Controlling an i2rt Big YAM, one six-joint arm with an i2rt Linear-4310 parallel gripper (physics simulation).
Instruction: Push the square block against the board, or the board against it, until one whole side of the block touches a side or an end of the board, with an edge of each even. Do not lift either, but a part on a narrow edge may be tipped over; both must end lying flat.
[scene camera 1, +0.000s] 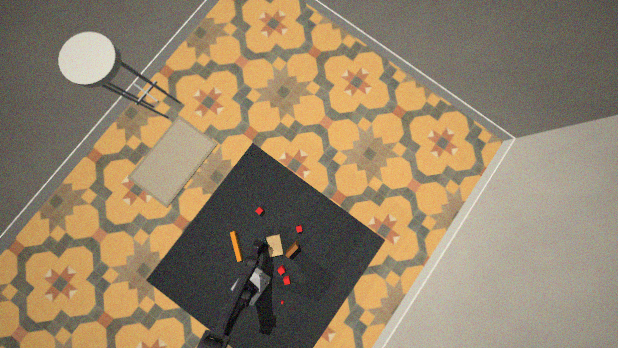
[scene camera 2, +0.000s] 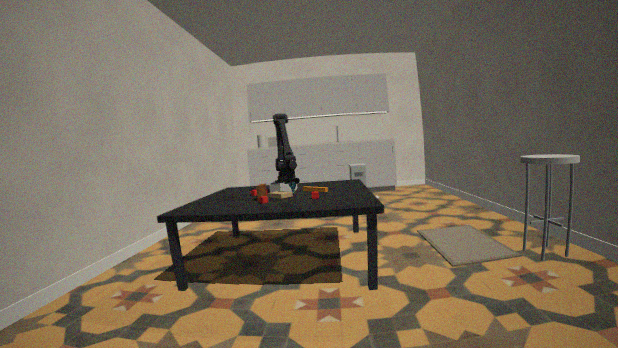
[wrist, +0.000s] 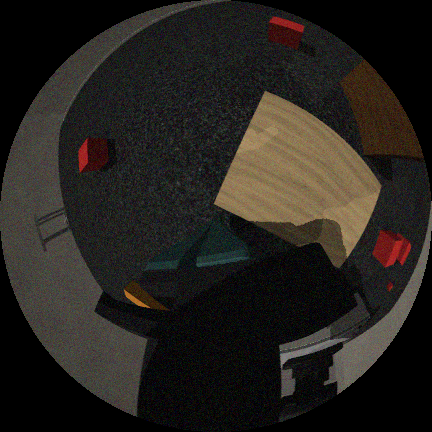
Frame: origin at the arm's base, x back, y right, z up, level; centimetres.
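Seen in the pictures: gripper, between the fingertips: (scene camera 1: 264, 239) (scene camera 2: 293, 193) (wrist: 218, 222); arm's base, origin of its link: (scene camera 1: 248, 287) (scene camera 2: 283, 181) (wrist: 311, 355).
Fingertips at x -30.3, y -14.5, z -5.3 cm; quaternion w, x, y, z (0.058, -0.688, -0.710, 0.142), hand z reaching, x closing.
Offsets run from my fingertips to a thing's top centre. Level surfaces: height alone.
The square block @[dx -1.7, dy +9.1, dz +1.4 cm] (scene camera 1: 274, 244) (scene camera 2: 280, 195) (wrist: 298, 169) is a flat light-wood tile lying on the black table @[dz -1.6 cm] (scene camera 1: 203, 264) (scene camera 2: 341, 203). A dark brown board @[dx -9.6, dy +20.1, dz +8.5 cm] (scene camera 1: 292, 249) (scene camera 2: 261, 190) (wrist: 382, 116) stands on a narrow edge just to its right, a small gap apart. A thin orange bar @[dx +17.6, dy -12.5, dz +1.5 cm] (scene camera 1: 235, 246) (scene camera 2: 314, 188) (wrist: 141, 298) lies flat to the left. My gripper (scene camera 1: 264, 249) (scene camera 2: 294, 186) (wrist: 218, 222) is shut and empty, low over the table at the block's near-left corner. I cannot tell whether it touches the block.
Several small red cubes lie scattered: one @[dx -13.4, dy -17.1, dz +2.4 cm] (scene camera 1: 258, 210) (wrist: 93, 153) at the far left, one @[dx -23.2, dy +14.6, dz +2.4 cm] (scene camera 1: 298, 228) (wrist: 285, 31) beyond the board, and a pair @[dx +8.1, dy +24.8, dz +2.4 cm] (scene camera 1: 283, 275) (wrist: 388, 247) near the arm's right. A stool (scene camera 1: 86, 57) (scene camera 2: 548, 159) and a grey mat (scene camera 1: 172, 161) (scene camera 2: 466, 244) are on the floor.
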